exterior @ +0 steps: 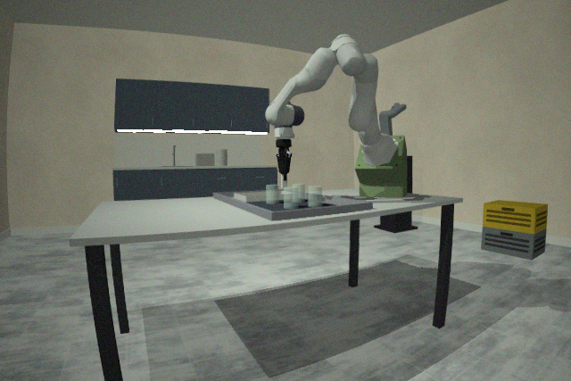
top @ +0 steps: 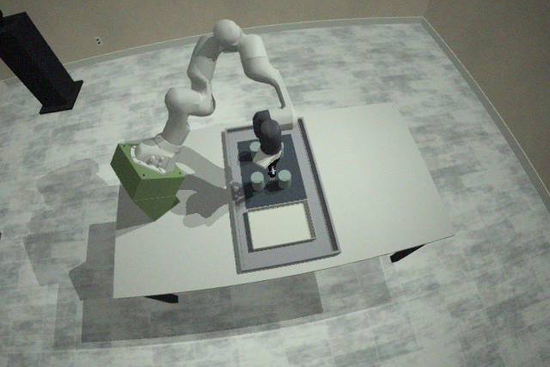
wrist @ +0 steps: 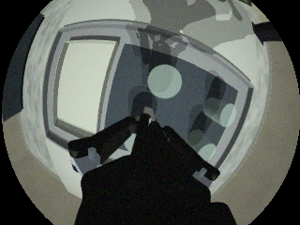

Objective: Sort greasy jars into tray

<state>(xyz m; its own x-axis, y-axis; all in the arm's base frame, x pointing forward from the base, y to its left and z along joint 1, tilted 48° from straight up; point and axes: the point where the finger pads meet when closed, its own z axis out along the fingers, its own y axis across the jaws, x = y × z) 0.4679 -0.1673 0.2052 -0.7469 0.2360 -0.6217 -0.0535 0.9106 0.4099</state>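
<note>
My gripper is now 2 cm short of the grey steel surround, 1 cm to the left of it and 11 cm above it. Round my hand: white tray 2 cm ahead, 22 cm to the right, 10 cm below; dark drying mat 10 cm to the left, 11 cm below.
</note>
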